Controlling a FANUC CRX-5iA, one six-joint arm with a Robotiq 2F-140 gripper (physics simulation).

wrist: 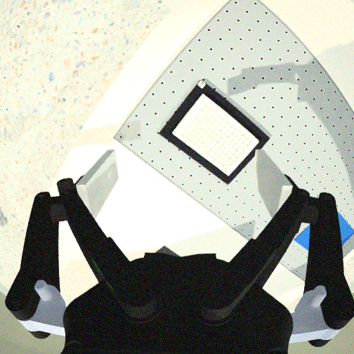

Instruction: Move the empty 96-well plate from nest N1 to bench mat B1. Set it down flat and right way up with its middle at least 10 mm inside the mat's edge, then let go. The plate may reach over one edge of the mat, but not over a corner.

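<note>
The white 96-well plate [216, 135] lies right way up in a black nest [182, 112], seen from above near the middle of the wrist view and turned at a slant to the gripper. No label for N1 can be read. My gripper [184, 163] is open and empty. Its left finger is to the left of the nest, and its right fingertip overlaps the nest's right side in the view; their height difference is hard to tell. A blue patch [342, 231], which may be mat B1, shows at the lower right, partly hidden behind the right finger linkage.
The nest stands on a grey perforated board [165, 107] with a corner at the left. A white surface surrounds the board, and a speckled floor shows at the upper left. A small pale square tag is at the nest's top corner. Shadows fall across the board's right side.
</note>
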